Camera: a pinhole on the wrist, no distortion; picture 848 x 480 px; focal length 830.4 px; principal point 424.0 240.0 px. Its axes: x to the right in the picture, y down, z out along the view. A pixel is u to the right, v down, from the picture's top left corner.
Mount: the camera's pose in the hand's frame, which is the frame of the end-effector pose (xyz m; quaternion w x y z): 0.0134 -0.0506 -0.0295 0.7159 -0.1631 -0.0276 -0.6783
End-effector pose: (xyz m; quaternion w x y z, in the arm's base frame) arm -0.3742 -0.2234 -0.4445 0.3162 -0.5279 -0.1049 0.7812
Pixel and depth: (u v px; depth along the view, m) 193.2 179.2 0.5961
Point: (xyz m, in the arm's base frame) -0.9384 -0.3081 -0.4185
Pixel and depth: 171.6 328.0 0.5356
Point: -0.8855 -0.2551 -0.5088
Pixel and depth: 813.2 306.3 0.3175
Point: -0.6306 -0.0233 -0.3448
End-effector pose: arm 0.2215 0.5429 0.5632 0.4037 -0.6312 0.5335 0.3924
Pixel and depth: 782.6 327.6 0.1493
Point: 0.2920 0.6450 0.4673
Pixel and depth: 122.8 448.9 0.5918
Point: -0.0937 0.8330 0.1396
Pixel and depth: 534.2 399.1 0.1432
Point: 0.2521 0.6197 0.4645
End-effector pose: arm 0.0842 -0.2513 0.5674 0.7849 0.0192 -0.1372 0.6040
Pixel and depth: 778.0 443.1 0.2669
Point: 0.1515 -0.1943 0.8417
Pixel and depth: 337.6 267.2 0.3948
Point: -0.0490 -0.2009 0.8947
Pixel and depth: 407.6 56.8 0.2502
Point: 0.0241 -0.2841 0.7739
